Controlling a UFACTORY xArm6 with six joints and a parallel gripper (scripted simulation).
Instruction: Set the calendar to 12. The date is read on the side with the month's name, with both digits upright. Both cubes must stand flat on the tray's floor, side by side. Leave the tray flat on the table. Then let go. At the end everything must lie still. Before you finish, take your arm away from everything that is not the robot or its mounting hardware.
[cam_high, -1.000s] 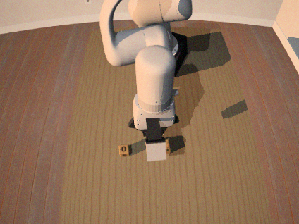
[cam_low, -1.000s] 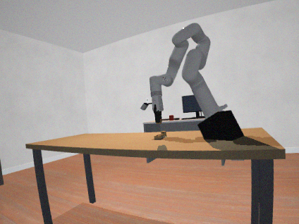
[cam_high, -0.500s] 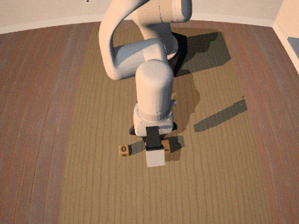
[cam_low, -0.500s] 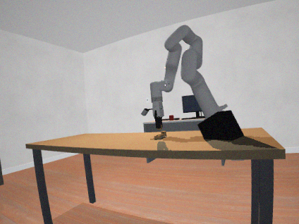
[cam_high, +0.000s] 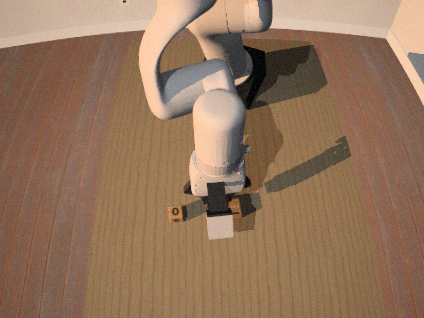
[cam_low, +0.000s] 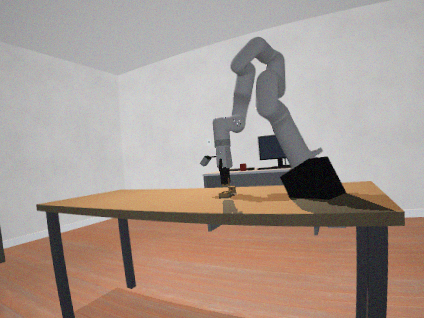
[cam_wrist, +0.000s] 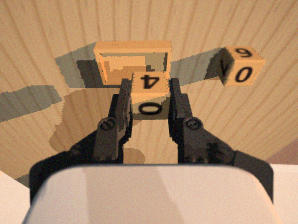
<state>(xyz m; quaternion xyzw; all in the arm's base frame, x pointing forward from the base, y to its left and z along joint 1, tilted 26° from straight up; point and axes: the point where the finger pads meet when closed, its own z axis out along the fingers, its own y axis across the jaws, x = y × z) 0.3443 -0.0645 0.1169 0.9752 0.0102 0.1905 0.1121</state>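
Now: hand 1 cm above the number cube. The rest, counted from my hand: tray 6 cm below, 2 cm to the left.
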